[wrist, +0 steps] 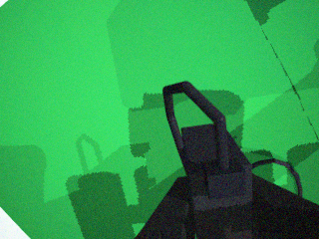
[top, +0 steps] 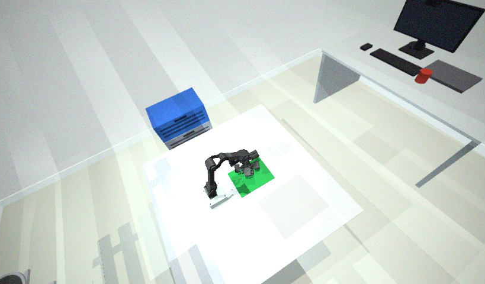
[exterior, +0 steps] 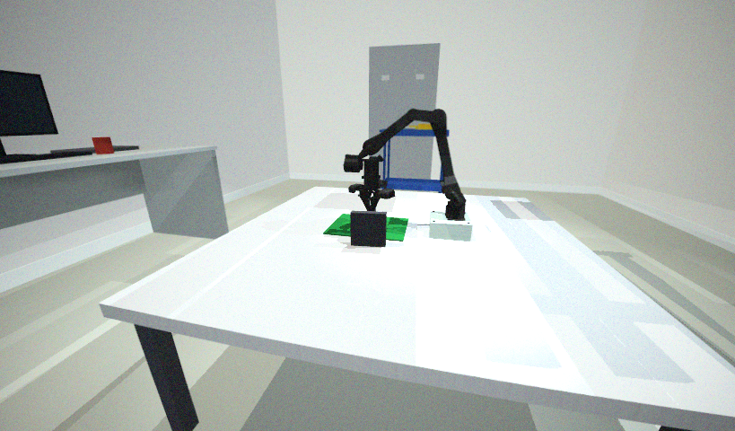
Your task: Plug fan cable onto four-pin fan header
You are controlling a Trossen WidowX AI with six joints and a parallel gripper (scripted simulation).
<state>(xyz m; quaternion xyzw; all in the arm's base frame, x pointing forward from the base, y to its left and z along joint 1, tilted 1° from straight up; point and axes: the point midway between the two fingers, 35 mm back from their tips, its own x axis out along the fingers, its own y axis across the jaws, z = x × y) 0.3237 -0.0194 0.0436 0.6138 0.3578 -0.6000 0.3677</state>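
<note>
My gripper tip is 60 mm above the four-pin fan header and 30 mm to the right of it. The rest, counted from my gripper tip: green board: 80 mm below, 10 mm to the right, 10 mm ahead; black fan: 160 mm to the left, 10 mm below, 10 mm behind; dark grey plug: 10 mm to the right, 10 mm above.
</note>
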